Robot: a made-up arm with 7 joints. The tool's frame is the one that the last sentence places.
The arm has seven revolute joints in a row. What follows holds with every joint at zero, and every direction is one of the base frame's.
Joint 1 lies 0.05 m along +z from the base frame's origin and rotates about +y.
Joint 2 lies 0.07 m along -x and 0.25 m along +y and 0.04 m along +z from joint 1 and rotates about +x.
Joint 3 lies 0.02 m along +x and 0.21 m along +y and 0.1 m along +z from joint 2 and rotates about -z.
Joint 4 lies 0.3 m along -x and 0.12 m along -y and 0.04 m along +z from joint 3 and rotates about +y.
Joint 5 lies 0.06 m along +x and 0.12 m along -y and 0.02 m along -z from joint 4 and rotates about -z.
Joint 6 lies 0.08 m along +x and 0.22 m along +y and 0.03 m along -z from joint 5 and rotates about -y.
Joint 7 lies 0.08 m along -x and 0.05 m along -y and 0.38 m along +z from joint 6 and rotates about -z.
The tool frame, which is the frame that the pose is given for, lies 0.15 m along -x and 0.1 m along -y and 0.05 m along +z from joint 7; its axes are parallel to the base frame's.
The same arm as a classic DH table. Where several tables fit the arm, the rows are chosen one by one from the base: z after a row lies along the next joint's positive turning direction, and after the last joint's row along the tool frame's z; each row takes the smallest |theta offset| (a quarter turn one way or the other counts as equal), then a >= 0, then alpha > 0; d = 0 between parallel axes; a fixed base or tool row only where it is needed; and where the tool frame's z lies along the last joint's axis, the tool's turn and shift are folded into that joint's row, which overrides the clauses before.
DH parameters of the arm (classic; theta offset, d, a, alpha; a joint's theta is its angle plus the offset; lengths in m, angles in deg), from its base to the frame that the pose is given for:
base (fixed): 0 0.05 0 -90
joint 1: -90 0.25 0.04 -90
joint 2: -90 -0.05 0.21 90
joint 3: -90 -0.14 0.3 -90
joint 4: 0 -0.24 -0.06 90
joint 5: 0 0.05 -0.08 90
joint 6: 0 -0.17 0.08 -90
joint 7: -33.69 0 0.1803 180
tool (fixed): 146.31 0.43 0 0

